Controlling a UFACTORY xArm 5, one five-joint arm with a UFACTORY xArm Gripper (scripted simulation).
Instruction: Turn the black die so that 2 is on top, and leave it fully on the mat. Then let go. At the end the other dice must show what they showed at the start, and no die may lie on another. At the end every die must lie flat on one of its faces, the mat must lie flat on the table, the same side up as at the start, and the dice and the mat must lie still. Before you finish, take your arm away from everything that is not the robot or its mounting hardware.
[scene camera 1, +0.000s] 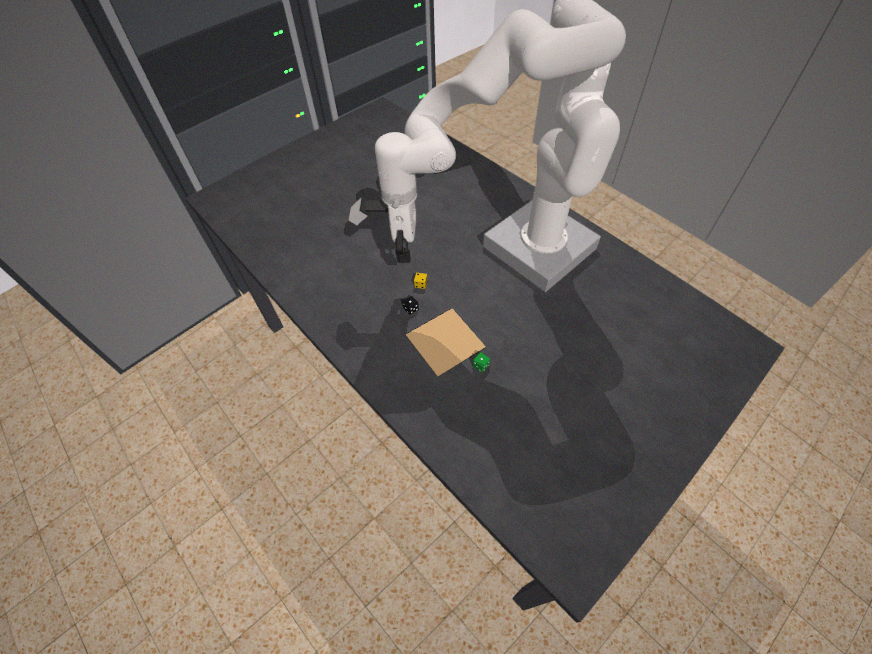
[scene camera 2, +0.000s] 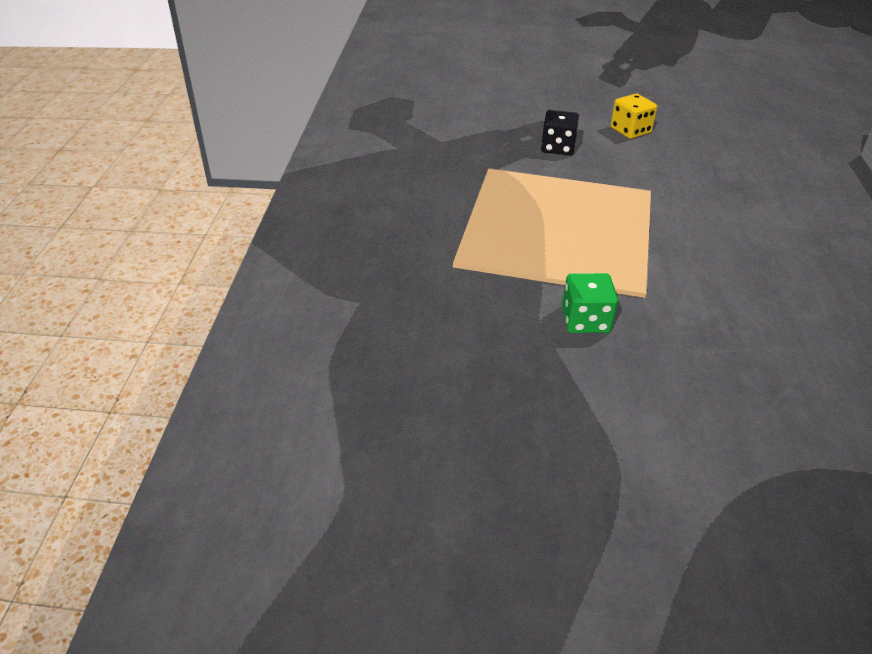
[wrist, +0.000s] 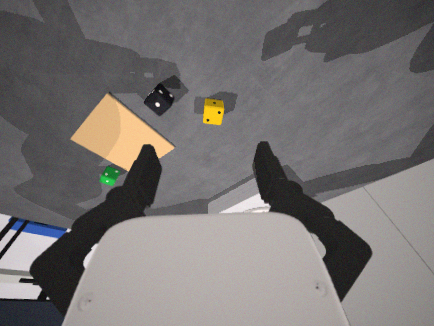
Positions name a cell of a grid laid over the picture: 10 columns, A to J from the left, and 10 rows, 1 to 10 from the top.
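My gripper is visible in scene camera 1 (E4) and the wrist view (E5); it is out of frame in scene camera 2. A tan mat is visible in scene camera 1 (F6), scene camera 2 (G4) and the wrist view (C5).
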